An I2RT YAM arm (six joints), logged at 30 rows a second.
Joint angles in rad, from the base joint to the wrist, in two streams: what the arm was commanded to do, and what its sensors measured. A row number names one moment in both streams.
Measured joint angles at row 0:
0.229, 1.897, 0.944, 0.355, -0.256, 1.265
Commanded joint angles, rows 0 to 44:
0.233, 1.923, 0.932, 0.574, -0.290, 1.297
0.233, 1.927, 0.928, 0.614, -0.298, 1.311
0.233, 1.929, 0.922, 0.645, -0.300, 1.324
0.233, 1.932, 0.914, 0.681, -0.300, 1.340
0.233, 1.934, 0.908, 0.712, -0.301, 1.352
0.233, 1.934, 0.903, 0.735, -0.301, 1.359
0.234, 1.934, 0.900, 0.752, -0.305, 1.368
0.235, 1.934, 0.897, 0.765, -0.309, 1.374
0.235, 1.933, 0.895, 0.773, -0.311, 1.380
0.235, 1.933, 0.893, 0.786, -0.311, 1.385
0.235, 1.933, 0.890, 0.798, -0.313, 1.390
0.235, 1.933, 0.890, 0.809, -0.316, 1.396
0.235, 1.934, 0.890, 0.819, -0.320, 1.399
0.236, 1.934, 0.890, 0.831, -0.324, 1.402
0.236, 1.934, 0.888, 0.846, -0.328, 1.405
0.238, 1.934, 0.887, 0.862, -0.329, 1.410
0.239, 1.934, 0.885, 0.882, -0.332, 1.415
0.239, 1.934, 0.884, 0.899, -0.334, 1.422
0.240, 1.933, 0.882, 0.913, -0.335, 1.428
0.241, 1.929, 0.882, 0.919, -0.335, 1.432
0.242, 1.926, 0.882, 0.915, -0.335, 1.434
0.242, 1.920, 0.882, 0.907, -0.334, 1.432
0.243, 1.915, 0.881, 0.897, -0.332, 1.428
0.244, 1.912, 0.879, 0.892, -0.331, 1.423
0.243, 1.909, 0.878, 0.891, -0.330, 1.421
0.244, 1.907, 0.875, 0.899, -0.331, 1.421
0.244, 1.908, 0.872, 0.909, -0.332, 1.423
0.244, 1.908, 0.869, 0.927, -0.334, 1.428
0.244, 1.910, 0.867, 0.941, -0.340, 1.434
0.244, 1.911, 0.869, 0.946, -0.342, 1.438
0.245, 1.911, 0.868, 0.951, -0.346, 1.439
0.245, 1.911, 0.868, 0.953, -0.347, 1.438
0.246, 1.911, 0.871, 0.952, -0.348, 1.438
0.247, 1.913, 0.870, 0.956, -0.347, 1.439
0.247, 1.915, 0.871, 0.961, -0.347, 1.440
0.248, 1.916, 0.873, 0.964, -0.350, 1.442
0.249, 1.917, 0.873, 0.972, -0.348, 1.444
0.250, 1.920, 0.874, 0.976, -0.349, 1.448
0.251, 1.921, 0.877, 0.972, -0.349, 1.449
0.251, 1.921, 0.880, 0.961, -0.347, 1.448
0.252, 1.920, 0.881, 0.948, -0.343, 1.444
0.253, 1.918, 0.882, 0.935, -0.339, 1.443
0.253, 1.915, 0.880, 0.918, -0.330, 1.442
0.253, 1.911, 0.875, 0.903, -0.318, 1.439
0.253, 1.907, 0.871, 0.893, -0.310, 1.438
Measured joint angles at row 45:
0.246, 1.938, 0.855, 0.860, -0.328, 1.438
